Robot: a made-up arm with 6 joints. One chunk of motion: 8 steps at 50 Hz.
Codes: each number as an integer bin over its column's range. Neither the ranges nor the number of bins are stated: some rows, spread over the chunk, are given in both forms.
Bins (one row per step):
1: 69 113 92 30 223 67
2: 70 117 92 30 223 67
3: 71 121 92 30 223 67
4: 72 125 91 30 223 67
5: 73 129 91 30 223 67
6: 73 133 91 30 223 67
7: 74 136 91 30 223 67
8: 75 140 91 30 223 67
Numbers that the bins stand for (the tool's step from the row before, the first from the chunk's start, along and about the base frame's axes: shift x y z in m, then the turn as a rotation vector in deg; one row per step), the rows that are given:
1: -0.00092 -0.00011 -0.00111 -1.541 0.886 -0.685
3: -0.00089 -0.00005 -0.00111 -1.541 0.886 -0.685
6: -0.00085 0.00004 -0.00115 -1.541 0.886 -0.685
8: -0.00082 0.00010 -0.00115 -1.541 0.886 -0.685
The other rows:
2: -0.00090 -0.00008 -0.00111 -1.541 0.886 -0.685
4: -0.00087 -0.00002 -0.00115 -1.541 0.886 -0.685
5: -0.00085 0.00001 -0.00115 -1.541 0.886 -0.685
7: -0.00084 0.00007 -0.00115 -1.541 0.886 -0.685

